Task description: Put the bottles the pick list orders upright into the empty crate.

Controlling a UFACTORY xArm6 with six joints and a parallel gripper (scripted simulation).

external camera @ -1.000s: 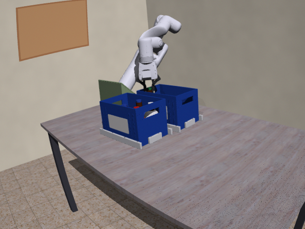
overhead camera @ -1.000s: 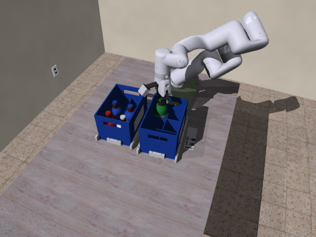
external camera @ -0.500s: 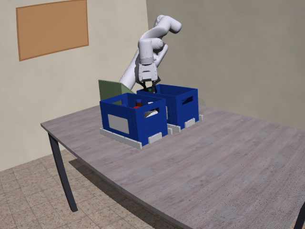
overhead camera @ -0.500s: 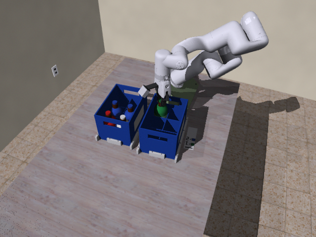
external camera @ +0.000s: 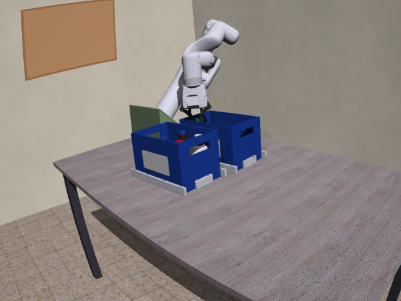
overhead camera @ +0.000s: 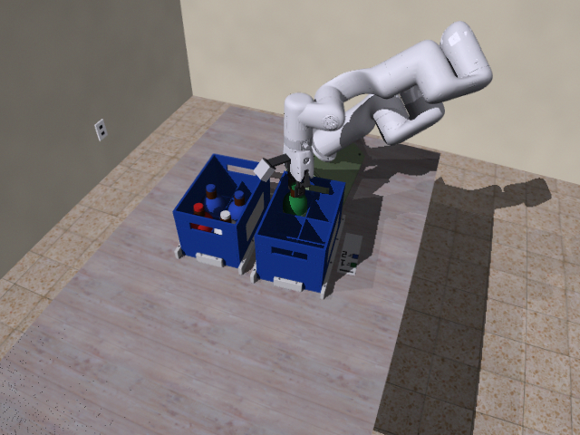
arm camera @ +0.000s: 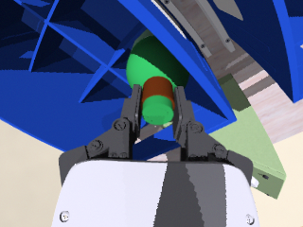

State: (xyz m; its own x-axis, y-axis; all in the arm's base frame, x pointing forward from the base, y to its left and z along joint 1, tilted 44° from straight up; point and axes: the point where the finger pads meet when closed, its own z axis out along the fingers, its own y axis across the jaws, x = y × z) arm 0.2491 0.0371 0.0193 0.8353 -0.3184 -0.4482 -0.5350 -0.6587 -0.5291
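My hand is 7 cm above the green-labelled bottle. From my hand the other things lie so: white-labelled bottle 19 cm ahead, 11 cm to the right, 8 cm below; blue-labelled bottle 13 cm to the right, 11 cm ahead, 8 cm below; pick list 19 cm to the left, 16 cm below, 2 cm ahead.
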